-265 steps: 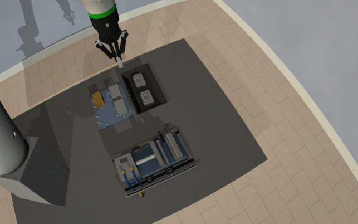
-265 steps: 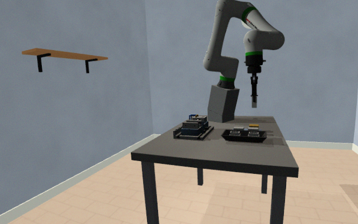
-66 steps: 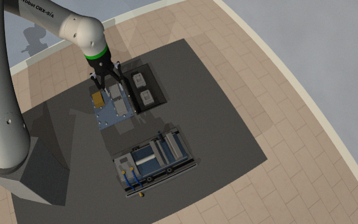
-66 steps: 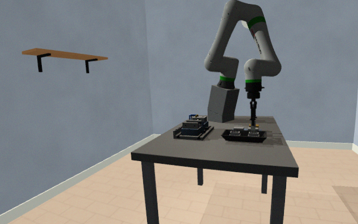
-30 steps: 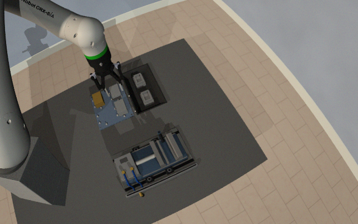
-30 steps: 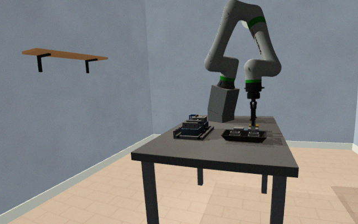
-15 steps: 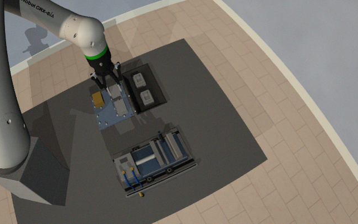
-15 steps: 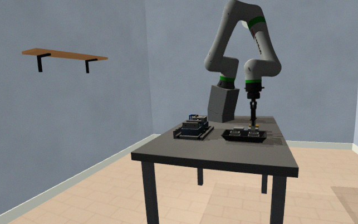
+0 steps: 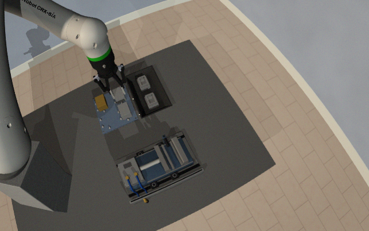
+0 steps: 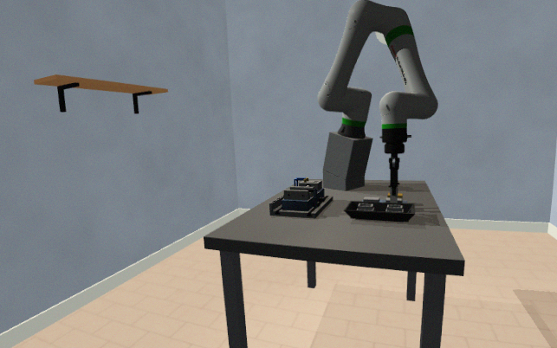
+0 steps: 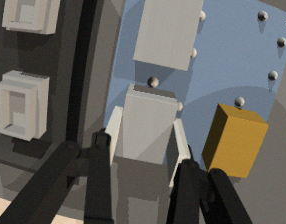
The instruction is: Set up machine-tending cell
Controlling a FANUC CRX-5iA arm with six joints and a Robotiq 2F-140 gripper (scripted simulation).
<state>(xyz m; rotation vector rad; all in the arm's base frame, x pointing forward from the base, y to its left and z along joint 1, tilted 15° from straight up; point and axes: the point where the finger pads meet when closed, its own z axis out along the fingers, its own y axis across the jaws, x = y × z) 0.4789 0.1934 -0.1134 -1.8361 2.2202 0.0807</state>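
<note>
Right now my hand is 9 cm past the brass blank, 4 cm above it and 2 cm to the right of it. From my hand the other things lie so: white rod 36 cm to the right, 5 cm behind, 1 cm above; vise 37 cm to the right, 3 cm behind, 2 cm below.
</note>
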